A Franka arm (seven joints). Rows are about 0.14 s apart.
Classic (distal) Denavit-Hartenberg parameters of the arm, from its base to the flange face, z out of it. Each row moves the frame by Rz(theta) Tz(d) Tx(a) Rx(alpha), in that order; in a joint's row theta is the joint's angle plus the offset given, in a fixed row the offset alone. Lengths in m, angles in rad.
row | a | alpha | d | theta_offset
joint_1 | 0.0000 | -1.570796 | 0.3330 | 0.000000
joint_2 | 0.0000 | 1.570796 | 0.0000 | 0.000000
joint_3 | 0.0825 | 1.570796 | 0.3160 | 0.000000
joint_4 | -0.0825 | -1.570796 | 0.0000 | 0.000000
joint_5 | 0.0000 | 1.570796 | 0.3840 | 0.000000
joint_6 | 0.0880 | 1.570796 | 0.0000 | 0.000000
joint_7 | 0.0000 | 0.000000 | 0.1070 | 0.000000
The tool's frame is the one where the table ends.
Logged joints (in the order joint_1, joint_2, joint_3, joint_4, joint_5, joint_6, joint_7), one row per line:
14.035 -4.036 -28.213 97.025 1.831 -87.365 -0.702
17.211 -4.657 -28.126 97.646 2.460 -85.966 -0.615
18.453 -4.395 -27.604 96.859 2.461 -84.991 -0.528
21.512 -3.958 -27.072 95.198 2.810 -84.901 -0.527
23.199 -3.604 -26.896 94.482 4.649 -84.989 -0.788
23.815 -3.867 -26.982 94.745 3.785 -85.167 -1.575
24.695 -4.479 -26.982 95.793 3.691 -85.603 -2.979
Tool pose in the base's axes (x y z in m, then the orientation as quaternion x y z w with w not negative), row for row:
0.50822 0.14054 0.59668 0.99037 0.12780 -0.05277 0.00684
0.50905 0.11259 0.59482 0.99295 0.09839 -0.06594 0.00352
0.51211 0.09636 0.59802 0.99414 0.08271 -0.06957 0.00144
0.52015 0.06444 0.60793 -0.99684 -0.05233 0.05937 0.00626
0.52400 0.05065 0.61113 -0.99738 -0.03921 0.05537 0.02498
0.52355 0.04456 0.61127 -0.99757 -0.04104 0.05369 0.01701
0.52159 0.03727 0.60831 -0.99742 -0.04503 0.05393 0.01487
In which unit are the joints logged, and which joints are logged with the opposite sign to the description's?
The joints are logged in degrees. Opposite sign: joint_1, joint_3, joint_4, joint_6.
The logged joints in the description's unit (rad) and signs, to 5 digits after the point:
-0.24496 -0.07044 0.49241 -1.69341 0.03196 1.52481 -0.01225
-0.30039 -0.08128 0.49089 -1.70424 0.04294 1.50039 -0.01073
-0.32207 -0.07671 0.48178 -1.69051 0.04295 1.48337 -0.00922
-0.37546 -0.06908 0.47250 -1.66152 0.04904 1.48180 -0.00920
-0.40490 -0.06290 0.46942 -1.64902 0.08114 1.48334 -0.01375
-0.41565 -0.06749 0.47092 -1.65361 0.06606 1.48644 -0.02749
-0.43101 -0.07817 0.47092 -1.67190 0.06442 1.49405 -0.05199

